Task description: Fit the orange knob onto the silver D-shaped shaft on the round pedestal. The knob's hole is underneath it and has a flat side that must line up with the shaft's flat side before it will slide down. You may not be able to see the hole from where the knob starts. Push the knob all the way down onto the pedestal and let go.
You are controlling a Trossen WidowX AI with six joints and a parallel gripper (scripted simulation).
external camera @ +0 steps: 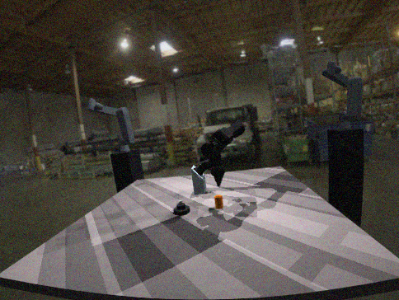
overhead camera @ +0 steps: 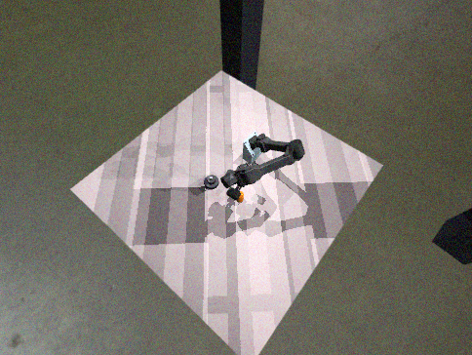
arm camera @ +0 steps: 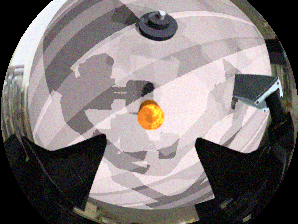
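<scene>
Right now my gripper tip is 8 cm above the orange knob. From my gripper tip the other things lie so: dark round pedestal (19 cm to the right, 10 cm below, 4 cm ahead).
</scene>
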